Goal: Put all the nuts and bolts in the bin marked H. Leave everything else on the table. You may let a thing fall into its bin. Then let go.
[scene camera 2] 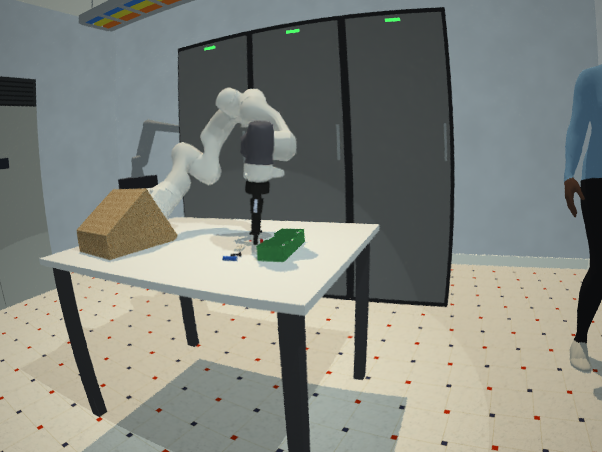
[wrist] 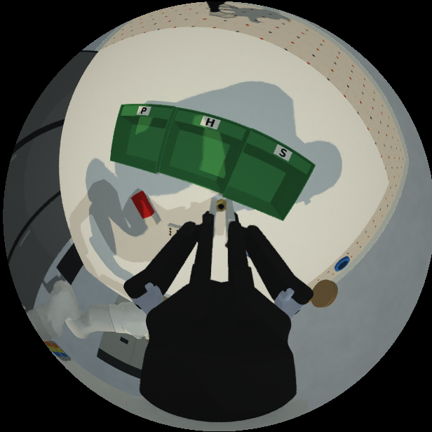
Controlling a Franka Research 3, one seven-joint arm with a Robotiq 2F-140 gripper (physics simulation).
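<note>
The brass nut (wrist: 221, 205) sits between the fingertips in the wrist view, its dark hole facing up. My gripper (scene camera 2: 256, 241) (wrist: 220, 205) is shut on it, low at the table top beside the green bins. The middle compartment marked H (wrist: 192, 155) lies just beyond the fingertips and looks empty. A black bolt (scene camera 2: 236, 254) lies on the table near the bins in the scene view; in the wrist view it is mostly hidden behind the right finger.
Compartments P (wrist: 140, 142) and S (wrist: 257, 177) flank H. A red block (wrist: 142, 204) lies left of the fingers. A white piece with black dots (wrist: 173, 229) is partly hidden by the left finger. A blue piece (scene camera 2: 230, 258) lies beside the bolt. A brown sloped block (scene camera 2: 120, 225) stands at the table's left.
</note>
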